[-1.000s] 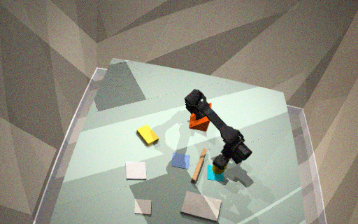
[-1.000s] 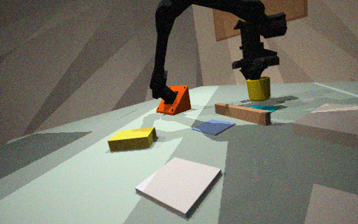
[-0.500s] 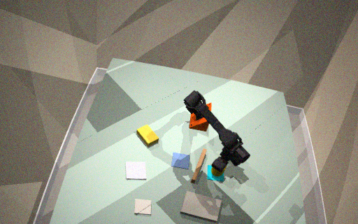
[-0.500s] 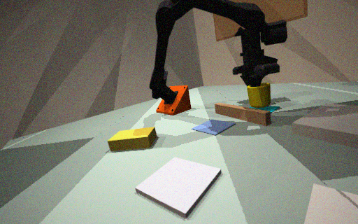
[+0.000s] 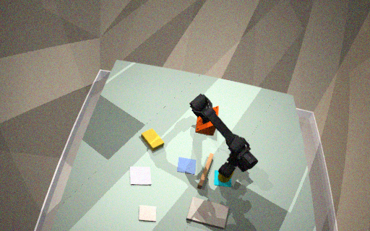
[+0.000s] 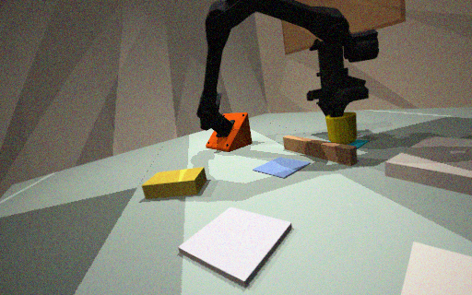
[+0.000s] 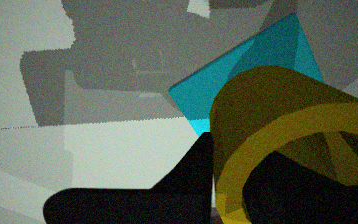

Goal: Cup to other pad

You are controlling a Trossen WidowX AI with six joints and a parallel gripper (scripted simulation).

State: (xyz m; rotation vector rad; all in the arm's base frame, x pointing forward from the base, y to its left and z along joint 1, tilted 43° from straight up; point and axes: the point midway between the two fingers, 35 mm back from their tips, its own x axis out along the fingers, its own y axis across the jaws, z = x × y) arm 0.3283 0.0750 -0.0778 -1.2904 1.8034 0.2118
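Now: gripper tip 2 cm short of the olive-yellow cup and 2 cm to the left of it. The rest, counted from my gripper tip: cyan pad: 3 cm ahead, 2 cm to the right, 5 cm below; wooden bar: 11 cm to the right, 3 cm below; blue pad: 3 cm behind, 21 cm to the right, 5 cm below.
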